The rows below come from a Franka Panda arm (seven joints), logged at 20 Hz.
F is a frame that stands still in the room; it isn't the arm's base.
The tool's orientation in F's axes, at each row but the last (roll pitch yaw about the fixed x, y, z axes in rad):
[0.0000 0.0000 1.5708]
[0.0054 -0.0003 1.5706]
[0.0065 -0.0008 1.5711]
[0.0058 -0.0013 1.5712]
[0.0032 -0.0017 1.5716]
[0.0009 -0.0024 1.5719]
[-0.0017 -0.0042 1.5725]
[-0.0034 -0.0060 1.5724]
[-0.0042 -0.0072 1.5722]
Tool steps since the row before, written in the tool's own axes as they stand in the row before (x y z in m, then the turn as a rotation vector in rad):
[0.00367 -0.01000 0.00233 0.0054 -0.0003 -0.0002]
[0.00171 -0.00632 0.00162 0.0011 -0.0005 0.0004]
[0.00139 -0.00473 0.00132 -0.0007 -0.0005 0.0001]
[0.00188 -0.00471 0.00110 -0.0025 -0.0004 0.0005]
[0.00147 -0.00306 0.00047 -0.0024 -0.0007 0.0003]
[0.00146 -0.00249 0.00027 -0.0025 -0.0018 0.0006]
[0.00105 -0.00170 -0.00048 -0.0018 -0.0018 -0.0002]
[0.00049 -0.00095 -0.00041 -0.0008 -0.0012 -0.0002]
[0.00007 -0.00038 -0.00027 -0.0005 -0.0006 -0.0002]
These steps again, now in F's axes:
[0.01000 0.00367 0.00233 0.0003 0.0054 -0.0002]
[0.00633 0.00171 0.00159 0.0005 0.0011 0.0004]
[0.00474 0.00139 0.00129 0.0005 -0.0007 0.0001]
[0.00472 0.00188 0.00108 0.0004 -0.0025 0.0005]
[0.00306 0.00147 0.00046 0.0007 -0.0024 0.0003]
[0.00249 0.00146 0.00027 0.0018 -0.0025 0.0006]
[0.00170 0.00105 -0.00047 0.0018 -0.0018 -0.0002]
[0.00095 0.00049 -0.00040 0.0012 -0.0008 -0.0002]
[0.00038 0.00007 -0.00027 0.0006 -0.0005 -0.0002]

